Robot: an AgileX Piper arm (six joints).
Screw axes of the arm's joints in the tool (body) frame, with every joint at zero. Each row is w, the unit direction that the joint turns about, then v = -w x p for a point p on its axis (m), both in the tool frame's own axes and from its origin. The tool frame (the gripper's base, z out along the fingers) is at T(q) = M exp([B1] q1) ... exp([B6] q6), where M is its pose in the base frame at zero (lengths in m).
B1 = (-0.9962, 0, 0.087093, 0, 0.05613, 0)
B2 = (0, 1, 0, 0.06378, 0, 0.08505)
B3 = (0, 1, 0, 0.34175, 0, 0.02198)
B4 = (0, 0, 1, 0, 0, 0)
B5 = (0, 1, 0, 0.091, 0, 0)
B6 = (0, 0, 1, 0, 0, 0)
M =
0.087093 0 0.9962 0.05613
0 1 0 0
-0.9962 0 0.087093 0.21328
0 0 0 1
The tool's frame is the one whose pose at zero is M.
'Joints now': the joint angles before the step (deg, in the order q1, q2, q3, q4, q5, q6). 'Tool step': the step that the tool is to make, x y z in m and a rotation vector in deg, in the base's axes. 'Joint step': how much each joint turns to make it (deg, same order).
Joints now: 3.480 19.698 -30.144 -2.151 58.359 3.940
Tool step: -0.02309 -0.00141 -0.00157 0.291 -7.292 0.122
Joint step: 0.004 -8.799 1.388 -0.003 0.109 -0.195
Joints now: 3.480 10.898 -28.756 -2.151 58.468 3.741
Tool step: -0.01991 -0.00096 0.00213 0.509 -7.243 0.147
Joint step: 0.004 -7.256 -0.009 0.185 0.001 -0.115
